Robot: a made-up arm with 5 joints. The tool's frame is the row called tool.
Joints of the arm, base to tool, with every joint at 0 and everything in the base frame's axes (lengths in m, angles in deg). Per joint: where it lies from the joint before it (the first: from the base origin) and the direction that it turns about. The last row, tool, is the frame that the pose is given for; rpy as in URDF.
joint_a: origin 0.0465 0 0.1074 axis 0 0 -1
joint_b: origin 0.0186 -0.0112 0.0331 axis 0 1 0
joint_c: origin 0.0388 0 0.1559 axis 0 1 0
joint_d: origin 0.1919 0 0.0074 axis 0 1 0
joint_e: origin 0.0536 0.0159 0 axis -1 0 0
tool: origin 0 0 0 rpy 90 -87.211 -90
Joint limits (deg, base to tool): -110..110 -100..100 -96.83..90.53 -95..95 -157.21..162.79
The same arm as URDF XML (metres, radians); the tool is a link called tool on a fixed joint. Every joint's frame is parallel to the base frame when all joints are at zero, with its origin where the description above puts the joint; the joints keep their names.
<robot name="arm">
<joint name="joint_a" type="revolute"><parent link="base_link"/><child link="link1"/><origin xyz="0.0465 0 0.1074" rpy="0 0 0"/><axis xyz="0 0 -1"/><limit lower="-1.9199" upper="1.9199"/></joint>
<joint name="joint_b" type="revolute"><parent link="link1"/><child link="link2"/><origin xyz="0.0186 -0.0112 0.0331" rpy="0 0 0"/><axis xyz="0 1 0"/><limit lower="-1.7453" upper="1.7453"/></joint>
<joint name="joint_c" type="revolute"><parent link="link2"/><child link="link3"/><origin xyz="0.0388 0 0.1559" rpy="0 0 0"/><axis xyz="0 1 0"/><limit lower="-1.69" upper="1.58"/></joint>
<joint name="joint_d" type="revolute"><parent link="link3"/><child link="link4"/><origin xyz="0.1919 0 0.0074" rpy="0 0 0"/><axis xyz="0 1 0"/><limit lower="-1.6581" upper="1.6581"/></joint>
<joint name="joint_e" type="revolute"><parent link="link4"/><child link="link5"/><origin xyz="0.0536 0.0159 0" rpy="0 0 0"/><axis xyz="-1 0 0"/><limit lower="-2.7438" upper="2.8412"/></joint>
<joint name="tool_joint" type="fixed"><parent link="link5"/><child link="tool"/><origin xyz="0 0 0" rpy="1.5708 -1.5221 -1.5708"/></joint>
<link name="base_link"/>
<link name="link1"/>
<link name="link2"/>
<link name="link3"/>
<link name="link4"/>
<link name="link5"/>
<link name="tool"/>
</robot>

